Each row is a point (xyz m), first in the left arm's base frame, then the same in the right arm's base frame.
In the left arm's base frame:
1: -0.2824 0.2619 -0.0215
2: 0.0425 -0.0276 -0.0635
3: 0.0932 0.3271 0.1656
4: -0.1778 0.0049 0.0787
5: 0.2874 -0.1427 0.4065
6: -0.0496 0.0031 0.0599
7: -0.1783 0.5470 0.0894
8: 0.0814 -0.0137 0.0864
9: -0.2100 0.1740 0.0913
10: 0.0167 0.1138 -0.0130
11: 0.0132 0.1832 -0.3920
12: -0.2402 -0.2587 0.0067
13: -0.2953 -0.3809 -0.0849
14: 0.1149 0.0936 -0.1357
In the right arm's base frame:
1: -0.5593 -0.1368 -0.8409
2: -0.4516 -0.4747 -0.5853
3: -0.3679 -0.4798 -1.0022
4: -0.3587 -0.2356 -0.6485
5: 0.0524 -0.6553 -0.6720
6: -0.3604 -0.3652 -0.6510
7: -0.5520 -0.2138 -1.1546
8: -0.3144 -0.4917 -0.6565
9: -0.4142 -0.1958 -0.8070
10: -0.4612 -0.4370 -0.7326
11: -0.8362 -0.4842 -0.6577
12: -0.3335 -0.1936 -0.3726
13: -0.3784 -0.1564 -0.2210
14: -0.5550 -0.5521 -0.6774

